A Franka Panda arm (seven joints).
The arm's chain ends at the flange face. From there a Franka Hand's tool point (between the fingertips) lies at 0.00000 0.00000 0.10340 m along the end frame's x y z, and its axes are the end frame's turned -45 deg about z.
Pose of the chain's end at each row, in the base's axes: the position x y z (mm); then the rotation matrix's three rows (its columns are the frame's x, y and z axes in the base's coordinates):
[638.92, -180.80, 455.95], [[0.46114, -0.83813, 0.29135], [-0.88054, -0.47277, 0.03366], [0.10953, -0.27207, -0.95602]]
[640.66, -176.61, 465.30], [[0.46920, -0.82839, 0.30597], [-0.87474, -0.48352, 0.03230], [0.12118, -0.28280, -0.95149]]
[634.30, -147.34, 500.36], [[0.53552, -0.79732, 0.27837], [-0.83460, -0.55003, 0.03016], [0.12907, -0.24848, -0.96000]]
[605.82, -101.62, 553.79], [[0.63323, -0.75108, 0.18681], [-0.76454, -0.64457, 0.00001], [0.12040, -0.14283, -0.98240]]
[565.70, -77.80, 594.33], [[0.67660, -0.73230, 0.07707], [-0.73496, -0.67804, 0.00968], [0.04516, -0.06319, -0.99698]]
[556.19, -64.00, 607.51], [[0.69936, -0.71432, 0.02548], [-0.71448, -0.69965, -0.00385], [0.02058, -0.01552, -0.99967]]
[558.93, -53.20, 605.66], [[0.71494, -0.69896, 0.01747], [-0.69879, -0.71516, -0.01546], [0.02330, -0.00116, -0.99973]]
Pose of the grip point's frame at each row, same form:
[669.05, -177.32, 357.10], [[0.91872, -0.26657, 0.29135], [-0.28834, -0.95693, 0.03366], [0.26983, -0.11493, -0.95602]]
[672.30, -173.27, 366.92], [[0.91753, -0.25399, 0.30597], [-0.27663, -0.96043, 0.03230], [0.28566, -0.11428, -0.95149]]
[663.08, -144.22, 401.10], [[0.94246, -0.18512, 0.27837], [-0.20122, -0.97908, 0.03016], [0.26697, -0.08444, -0.96000]]
[625.14, -101.62, 452.21], [[0.97885, -0.08333, 0.18681], [-0.08483, -0.99639, 0.00001], [0.18613, -0.01586, -0.98240]]
[573.67, -76.80, 491.24], [[0.99624, -0.03939, 0.07707], [-0.04025, -0.99914, 0.00968], [0.07662, -0.01275, -0.99698]]
[558.82, -64.40, 504.14], [[0.99962, -0.01058, 0.02548], [-0.01049, -0.99994, -0.00385], [0.02553, 0.00358, -0.99967]]
[560.74, -54.80, 502.29], [[0.99978, 0.01130, 0.01747], [0.01158, -0.99981, -0.01546], [0.01730, 0.01566, -0.99973]]

